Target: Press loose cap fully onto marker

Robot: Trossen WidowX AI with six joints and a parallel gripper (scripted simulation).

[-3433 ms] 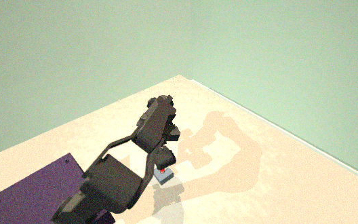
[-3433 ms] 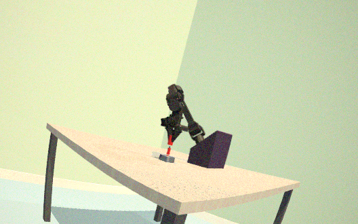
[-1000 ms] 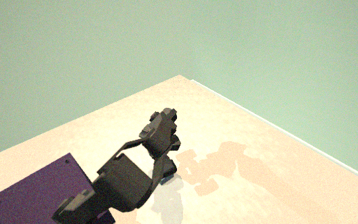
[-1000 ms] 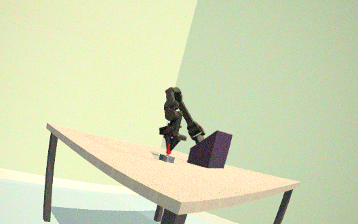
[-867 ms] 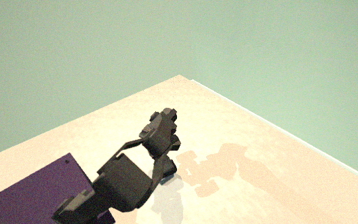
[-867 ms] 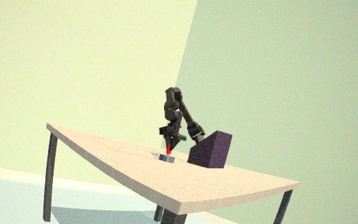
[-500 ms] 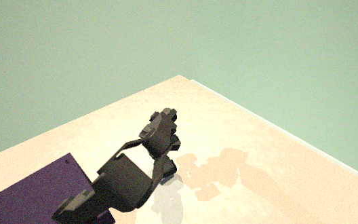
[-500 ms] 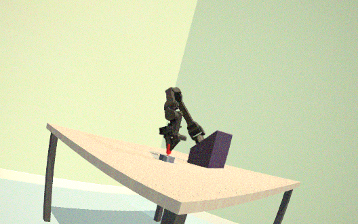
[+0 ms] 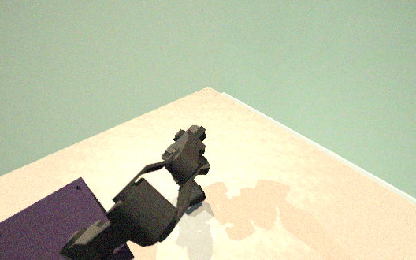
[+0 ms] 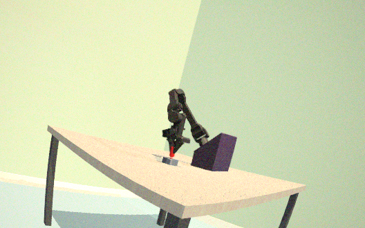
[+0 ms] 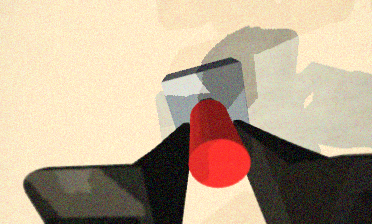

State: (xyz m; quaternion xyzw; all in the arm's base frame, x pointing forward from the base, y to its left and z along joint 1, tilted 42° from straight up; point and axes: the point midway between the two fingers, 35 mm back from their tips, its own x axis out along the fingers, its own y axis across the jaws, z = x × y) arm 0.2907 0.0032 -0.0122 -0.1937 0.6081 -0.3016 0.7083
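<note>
The red cap lies 1 cm above my gripper tip. From my gripper tip the other things lie so: holder block 5 cm below.
</note>
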